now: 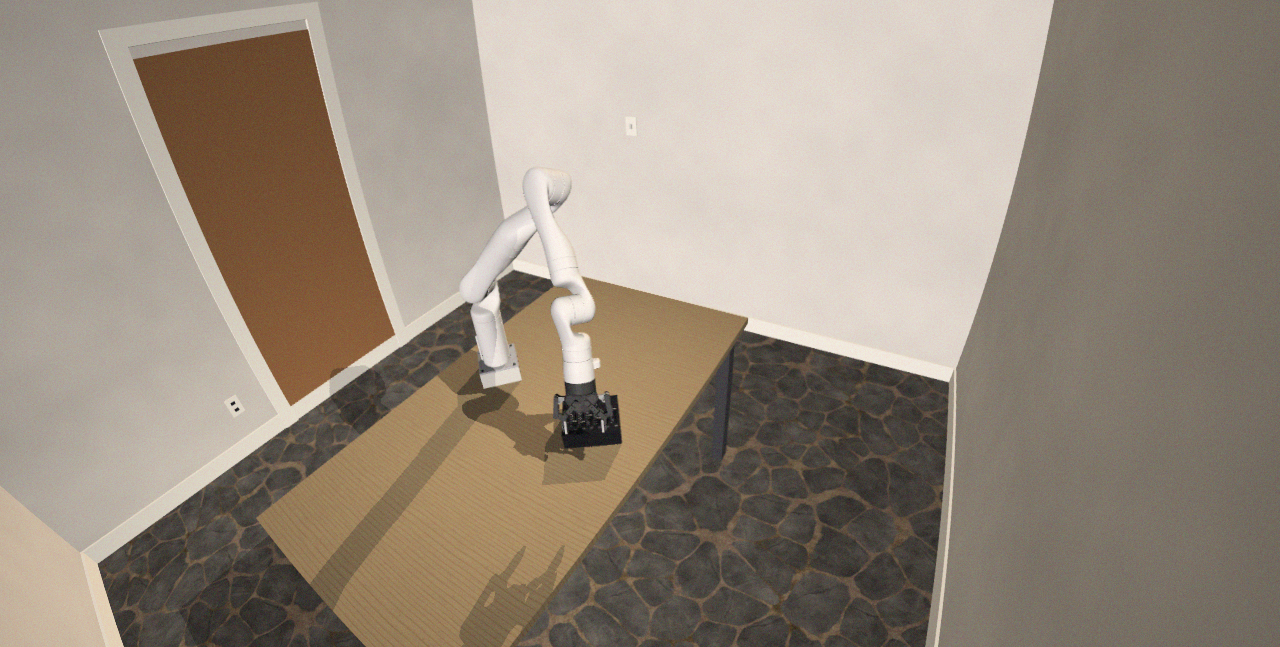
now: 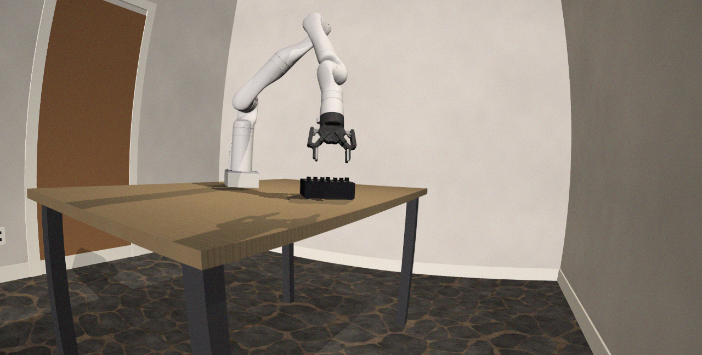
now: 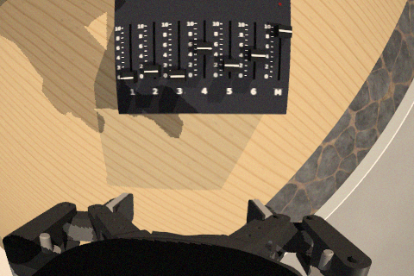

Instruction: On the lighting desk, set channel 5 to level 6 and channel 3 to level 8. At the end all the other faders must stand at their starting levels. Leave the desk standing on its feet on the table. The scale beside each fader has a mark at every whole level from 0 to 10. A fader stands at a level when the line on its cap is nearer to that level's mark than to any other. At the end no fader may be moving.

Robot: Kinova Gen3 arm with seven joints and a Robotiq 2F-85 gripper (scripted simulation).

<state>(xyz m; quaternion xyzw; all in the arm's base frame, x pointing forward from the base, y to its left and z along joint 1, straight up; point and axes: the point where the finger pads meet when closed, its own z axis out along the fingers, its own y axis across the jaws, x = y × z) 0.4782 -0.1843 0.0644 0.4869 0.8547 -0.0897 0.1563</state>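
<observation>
Right now the channel 3 fader cap is 7 cm to the left of my hand, 6 cm below it and 6 cm behind it. Round my hand: M fader cap 15 cm to the left, 6 cm below, 1 cm behind; then channel 4 fader cap 10 cm to the left, 6 cm below, 5 cm behind; then channel 5 fader cap 10 cm to the left, 6 cm below, 3 cm behind.
</observation>
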